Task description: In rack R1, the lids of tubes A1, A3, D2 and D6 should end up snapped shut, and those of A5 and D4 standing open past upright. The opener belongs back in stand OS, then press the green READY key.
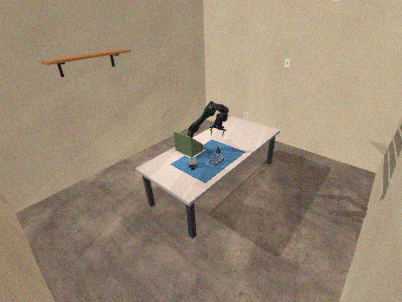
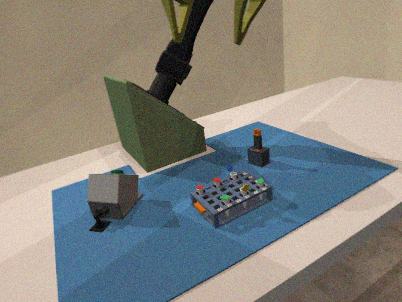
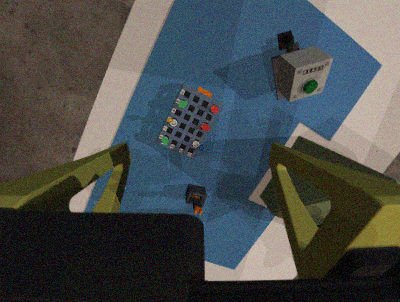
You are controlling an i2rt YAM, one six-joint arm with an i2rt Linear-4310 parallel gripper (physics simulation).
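Places are measured from the arm's base along level axes (x ahead, y left, z up), in centimetres.
Pixels of known places: gripper, fingertip midpoint: point(image 1: 216, 137) point(image 2: 205, 43) point(image 3: 199, 150); arm's base at its link origin: point(image 1: 188, 137) point(image 2: 155, 101).
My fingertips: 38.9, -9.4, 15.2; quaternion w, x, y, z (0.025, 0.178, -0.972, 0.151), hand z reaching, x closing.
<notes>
Ahead of a thing's pixels: the offset from my fingertips to its top centre, as dx, dy, dz. "spot": to the spot under its first point. Level surfaces: height alone.
My gripper point(image 2: 209, 42) point(image 3: 199, 150) is open and empty, high above the mat. The rack @[-1.9, +2.6, -23.3] point(image 2: 216, 220) point(image 3: 187, 121) holds tubes with two red lids, two green lids, a yellow lid and a blue lid. The yellow lid @[+2.1, +3.3, -23.3] point(image 2: 245, 188) point(image 3: 170, 120) and the blue lid @[-5.1, +6.4, -23.7] point(image 2: 230, 168) point(image 3: 201, 147) stand open beside white tube mouths; the red and green lids look closed, though too small to tell if snapped. The black opener with orange tips @[-8.8, +18.5, -20.6] point(image 2: 257, 140) point(image 3: 198, 210) stands upright in its dark stand point(image 2: 258, 156) point(image 3: 195, 193). The green READY key @[-18.6, -13.3, -20.7] point(image 2: 117, 172) point(image 3: 310, 86) is on a grey box @[spot: -14.4, -14.7, -24.0] point(image 2: 113, 195) point(image 3: 305, 72).
A green angled panel point(image 1: 186, 144) point(image 2: 155, 130) stands by the arm's base, next to the blue mat @[dz -29.1] point(image 1: 205, 175) point(image 2: 125, 270). A small black piece @[spot: -14.2, -18.8, -28.8] point(image 2: 100, 226) point(image 3: 285, 40) is beside the grey box. The white table @[dz -29.3] point(image 1: 170, 184) has its long edge beyond the rack.
</notes>
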